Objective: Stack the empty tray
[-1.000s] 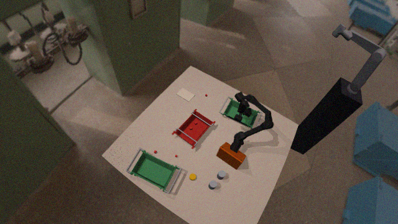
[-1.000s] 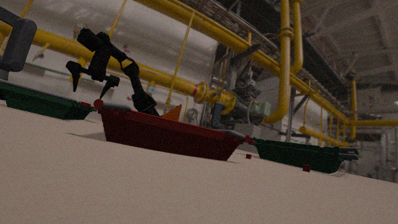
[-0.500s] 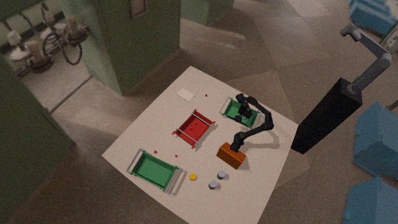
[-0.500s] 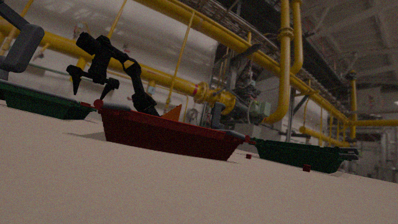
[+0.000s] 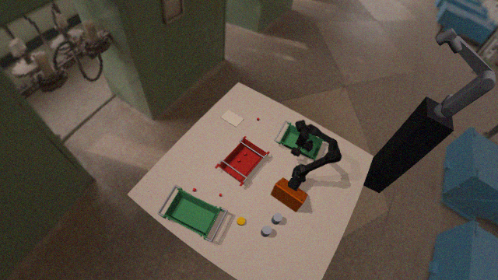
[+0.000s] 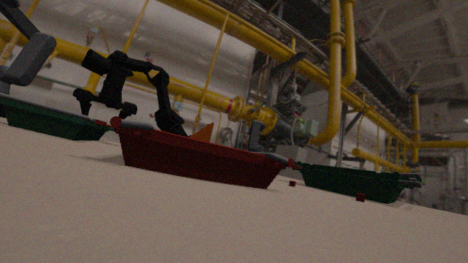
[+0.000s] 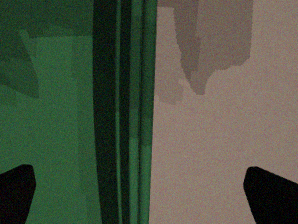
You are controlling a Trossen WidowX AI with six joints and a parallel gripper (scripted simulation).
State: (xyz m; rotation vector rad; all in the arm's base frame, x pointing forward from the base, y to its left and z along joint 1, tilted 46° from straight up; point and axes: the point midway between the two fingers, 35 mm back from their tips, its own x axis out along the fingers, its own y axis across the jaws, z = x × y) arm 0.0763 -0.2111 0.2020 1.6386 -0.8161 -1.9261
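The green tray is 1 cm behind my gripper tip and 9 cm to the right of it. The rest, counted from my gripper tip: yellow disc 11 cm ahead, 62 cm to the left, 4 cm below; then white card 55 cm ahead, 5 cm to the right, 4 cm below.
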